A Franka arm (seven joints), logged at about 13 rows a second.
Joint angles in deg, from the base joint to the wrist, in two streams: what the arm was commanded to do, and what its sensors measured. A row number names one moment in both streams.
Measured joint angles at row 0:
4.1, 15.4, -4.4, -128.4, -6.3, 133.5, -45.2
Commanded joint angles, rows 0 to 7:
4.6, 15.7, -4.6, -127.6, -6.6, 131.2, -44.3
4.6, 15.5, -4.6, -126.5, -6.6, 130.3, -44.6
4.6, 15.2, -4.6, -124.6, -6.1, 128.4, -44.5
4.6, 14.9, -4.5, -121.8, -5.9, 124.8, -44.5
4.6, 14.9, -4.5, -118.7, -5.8, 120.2, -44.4
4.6, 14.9, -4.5, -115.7, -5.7, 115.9, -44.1
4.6, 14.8, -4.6, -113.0, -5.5, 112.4, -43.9
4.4, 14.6, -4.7, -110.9, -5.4, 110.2, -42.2
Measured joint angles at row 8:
4.1, 15.1, -4.4, -114.9, -6.0, 115.1, -44.3
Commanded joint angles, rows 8 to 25:
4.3, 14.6, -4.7, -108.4, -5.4, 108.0, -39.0
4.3, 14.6, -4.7, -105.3, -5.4, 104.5, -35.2
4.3, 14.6, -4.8, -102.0, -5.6, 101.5, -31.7
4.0, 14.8, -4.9, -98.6, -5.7, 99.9, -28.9
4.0, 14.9, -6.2, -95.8, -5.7, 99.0, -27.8
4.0, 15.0, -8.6, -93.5, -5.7, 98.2, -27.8
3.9, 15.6, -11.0, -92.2, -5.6, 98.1, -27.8
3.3, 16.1, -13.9, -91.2, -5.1, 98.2, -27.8
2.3, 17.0, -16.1, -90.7, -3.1, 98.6, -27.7
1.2, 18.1, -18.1, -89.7, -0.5, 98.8, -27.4
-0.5, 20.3, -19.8, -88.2, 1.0, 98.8, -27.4
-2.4, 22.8, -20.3, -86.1, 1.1, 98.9, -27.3
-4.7, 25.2, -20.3, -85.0, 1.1, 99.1, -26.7
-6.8, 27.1, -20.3, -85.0, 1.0, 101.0, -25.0
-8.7, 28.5, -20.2, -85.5, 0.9, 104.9, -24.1
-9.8, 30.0, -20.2, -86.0, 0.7, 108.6, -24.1
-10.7, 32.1, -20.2, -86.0, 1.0, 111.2, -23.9
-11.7, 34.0, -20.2, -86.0, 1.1, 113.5, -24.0
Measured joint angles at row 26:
-10.3, 30.0, -20.4, -88.4, 0.1, 111.1, -25.2
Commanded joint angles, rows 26 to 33:
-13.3, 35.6, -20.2, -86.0, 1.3, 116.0, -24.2
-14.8, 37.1, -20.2, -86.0, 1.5, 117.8, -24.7
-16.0, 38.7, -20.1, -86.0, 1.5, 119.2, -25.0
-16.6, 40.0, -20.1, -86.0, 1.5, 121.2, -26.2
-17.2, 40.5, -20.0, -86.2, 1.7, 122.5, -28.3
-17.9, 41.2, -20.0, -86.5, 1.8, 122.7, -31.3
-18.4, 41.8, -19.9, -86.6, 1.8, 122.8, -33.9
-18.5, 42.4, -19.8, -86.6, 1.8, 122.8, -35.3
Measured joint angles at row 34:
-17.5, 41.1, -20.4, -88.2, 0.8, 122.8, -31.5
